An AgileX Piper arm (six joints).
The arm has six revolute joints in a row. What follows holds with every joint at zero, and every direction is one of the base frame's.
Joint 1 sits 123 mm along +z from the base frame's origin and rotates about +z.
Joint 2 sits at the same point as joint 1 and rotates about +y.
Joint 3 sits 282.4 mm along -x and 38.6 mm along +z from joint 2 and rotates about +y.
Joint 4 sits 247.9 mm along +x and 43.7 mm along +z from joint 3 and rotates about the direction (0.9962, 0, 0.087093).
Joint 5 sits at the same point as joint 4 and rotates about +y.
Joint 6 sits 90.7 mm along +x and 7.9 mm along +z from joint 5 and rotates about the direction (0.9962, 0, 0.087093).
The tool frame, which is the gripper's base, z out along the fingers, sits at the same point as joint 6; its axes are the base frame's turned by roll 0, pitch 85.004 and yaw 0 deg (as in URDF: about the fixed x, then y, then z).
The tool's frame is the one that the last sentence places.
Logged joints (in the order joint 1, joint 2, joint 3, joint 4, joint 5, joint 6), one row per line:
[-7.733, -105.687, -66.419, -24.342, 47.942, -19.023]
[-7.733, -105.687, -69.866, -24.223, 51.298, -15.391]
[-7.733, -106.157, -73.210, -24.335, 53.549, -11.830]
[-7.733, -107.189, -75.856, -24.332, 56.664, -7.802]
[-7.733, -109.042, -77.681, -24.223, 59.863, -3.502]
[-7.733, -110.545, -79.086, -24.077, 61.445, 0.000]
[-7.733, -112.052, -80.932, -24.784, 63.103, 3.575]
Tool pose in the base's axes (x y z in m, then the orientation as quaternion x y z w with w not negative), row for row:
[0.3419, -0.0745, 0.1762, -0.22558, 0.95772, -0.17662, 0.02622]
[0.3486, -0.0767, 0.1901, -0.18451, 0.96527, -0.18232, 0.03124]
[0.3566, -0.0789, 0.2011, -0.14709, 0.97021, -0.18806, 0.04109]
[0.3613, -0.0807, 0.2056, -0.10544, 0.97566, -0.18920, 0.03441]
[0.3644, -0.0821, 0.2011, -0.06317, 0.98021, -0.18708, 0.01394]
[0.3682, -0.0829, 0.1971, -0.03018, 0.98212, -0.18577, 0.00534]
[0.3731, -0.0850, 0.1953, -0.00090, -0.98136, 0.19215, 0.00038]
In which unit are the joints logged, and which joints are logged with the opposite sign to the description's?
The joints are logged in degrees. Opposite sign: joint 2.
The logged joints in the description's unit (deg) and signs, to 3 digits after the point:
[-7.733, 105.687, -66.419, -24.342, 47.942, -19.023]
[-7.733, 105.687, -69.866, -24.223, 51.298, -15.391]
[-7.733, 106.157, -73.210, -24.335, 53.549, -11.830]
[-7.733, 107.189, -75.856, -24.332, 56.664, -7.802]
[-7.733, 109.042, -77.681, -24.223, 59.863, -3.502]
[-7.733, 110.545, -79.086, -24.077, 61.445, 0.000]
[-7.733, 112.052, -80.932, -24.784, 63.103, 3.575]

